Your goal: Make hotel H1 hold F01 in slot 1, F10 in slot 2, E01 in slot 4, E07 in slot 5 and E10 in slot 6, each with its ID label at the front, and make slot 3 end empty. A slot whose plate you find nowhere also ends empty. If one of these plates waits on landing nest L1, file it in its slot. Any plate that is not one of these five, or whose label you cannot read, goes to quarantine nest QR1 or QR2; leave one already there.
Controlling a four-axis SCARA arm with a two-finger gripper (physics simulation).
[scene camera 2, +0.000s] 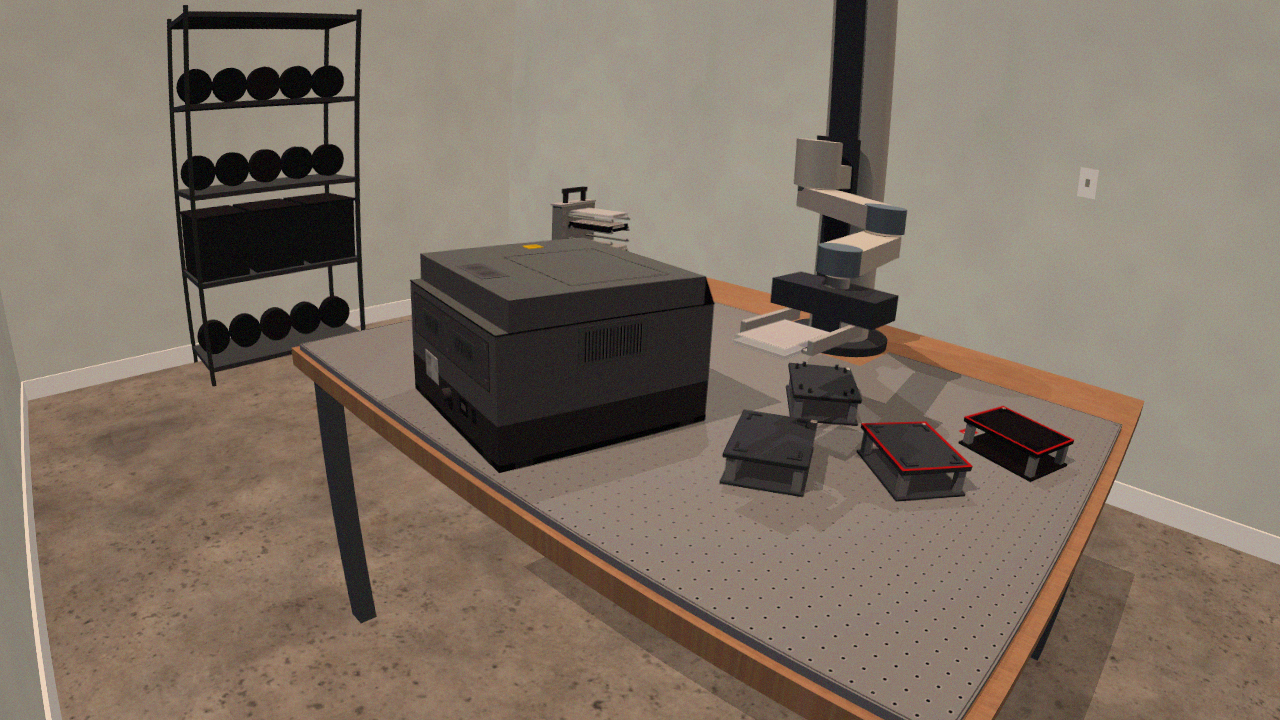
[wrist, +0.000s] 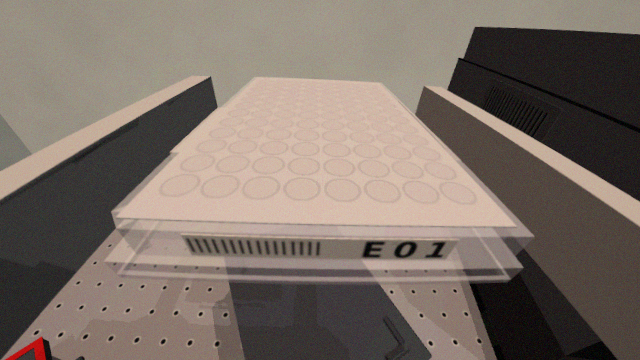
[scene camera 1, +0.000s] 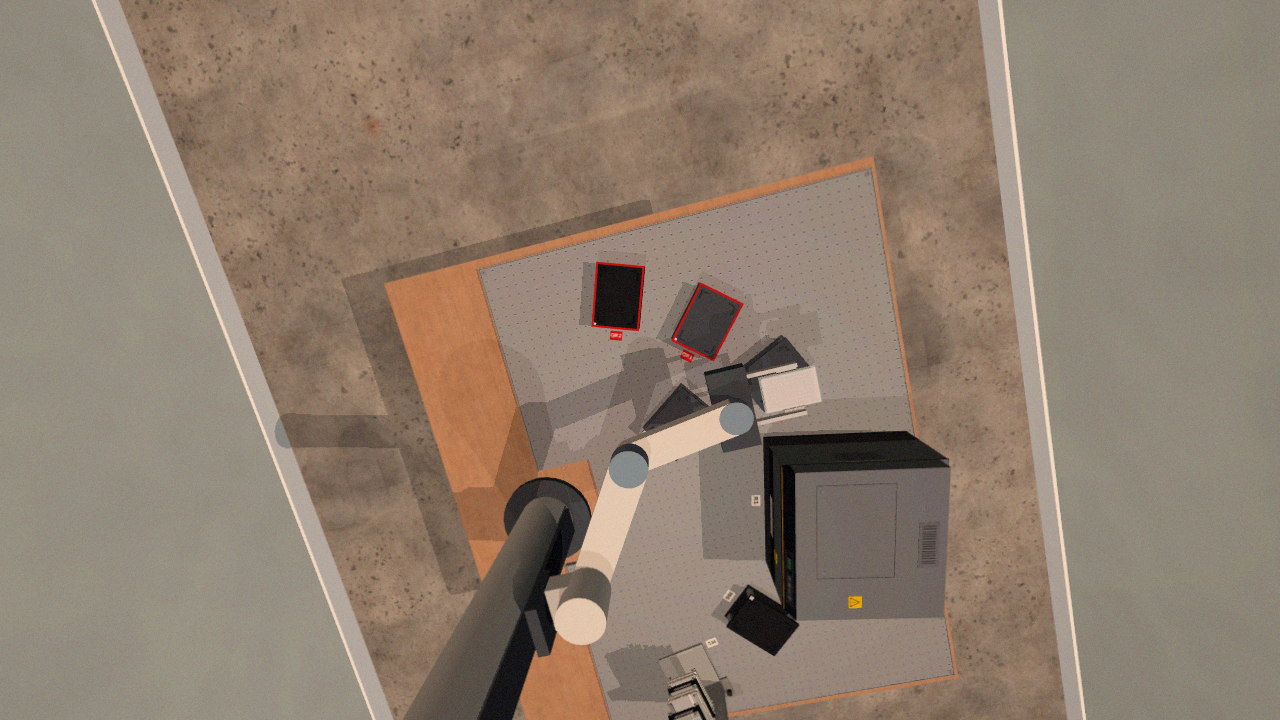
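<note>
Plate E01 (scene camera 1: 789,390) (scene camera 2: 776,336) (wrist: 300,145) is white with a clear rim; its label faces the wrist camera. My gripper (scene camera 1: 799,387) (scene camera 2: 775,334) (wrist: 318,100) is shut on it along both long sides and holds it level in the air, above the table near the dark nests. Quarantine nests QR1 (scene camera 1: 707,320) (scene camera 2: 914,445) and QR2 (scene camera 1: 617,295) (scene camera 2: 1017,429) have red rims and show no plate. Hotel H1 (scene camera 1: 689,694) (scene camera 2: 571,219) stands at the far end and is cut off in scene camera 1; it holds several plates, whose labels and slots cannot be read.
A dark nest (scene camera 1: 778,354) (scene camera 2: 769,445) and another with pegs (scene camera 1: 675,407) (scene camera 2: 823,381) stand near the gripper. A large grey instrument (scene camera 1: 868,537) (scene camera 2: 563,367) stands beside them. A black nest (scene camera 1: 761,619) lies between instrument and hotel; its label is unreadable.
</note>
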